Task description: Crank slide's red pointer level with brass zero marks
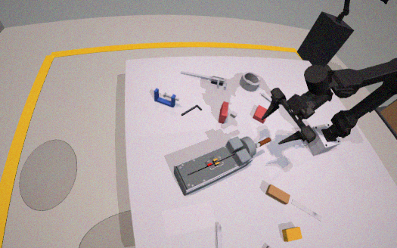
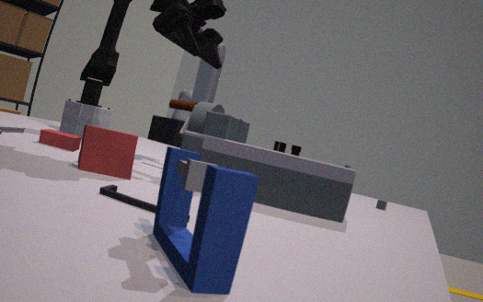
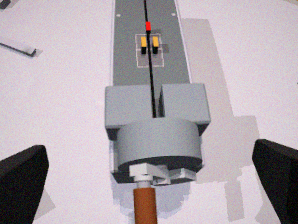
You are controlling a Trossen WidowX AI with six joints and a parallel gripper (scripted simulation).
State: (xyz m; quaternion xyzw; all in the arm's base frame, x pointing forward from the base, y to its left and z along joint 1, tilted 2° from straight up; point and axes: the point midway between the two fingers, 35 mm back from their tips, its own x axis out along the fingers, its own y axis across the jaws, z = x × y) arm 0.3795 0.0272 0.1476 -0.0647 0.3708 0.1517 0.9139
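The crank handle is 3 cm behind my gripper tip, 1 cm to the right of it and 8 cm below it. From my gripper tip the other things lie so: tan block: 9 cm behind, 16 cm to the left, 19 cm below; red pointer: 17 cm ahead, 5 cm to the left, 12 cm below; black hex key: 18 cm ahead, 23 cm to the right, 20 cm below.
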